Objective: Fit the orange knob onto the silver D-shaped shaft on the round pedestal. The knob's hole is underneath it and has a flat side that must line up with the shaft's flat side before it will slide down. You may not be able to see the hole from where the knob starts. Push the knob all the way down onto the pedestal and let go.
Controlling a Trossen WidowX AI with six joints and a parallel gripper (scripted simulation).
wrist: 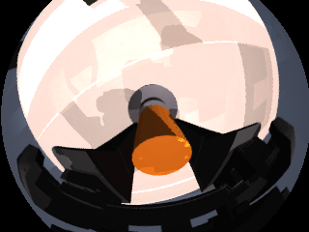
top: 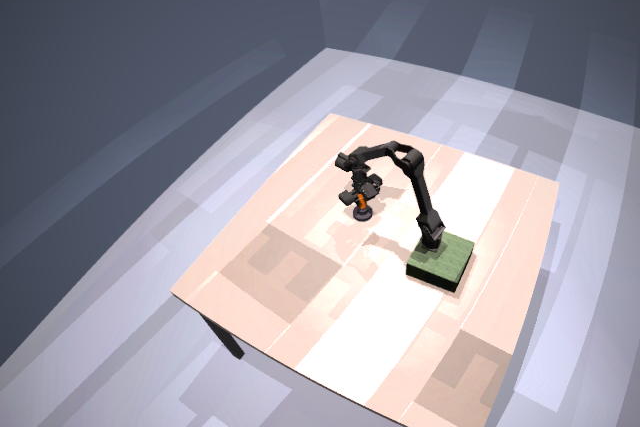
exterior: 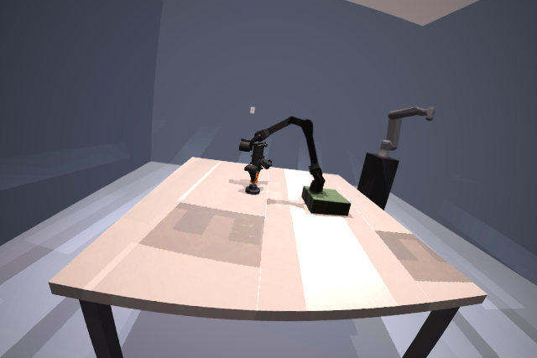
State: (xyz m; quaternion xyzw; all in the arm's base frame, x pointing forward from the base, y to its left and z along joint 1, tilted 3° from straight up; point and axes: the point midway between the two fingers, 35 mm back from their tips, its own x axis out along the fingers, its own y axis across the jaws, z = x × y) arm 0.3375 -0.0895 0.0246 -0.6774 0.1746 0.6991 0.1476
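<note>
Right now the orange knob is 3 cm above my gripper tip. From my gripper tip the other things lie so: round pedestal: 4 cm below.
</note>
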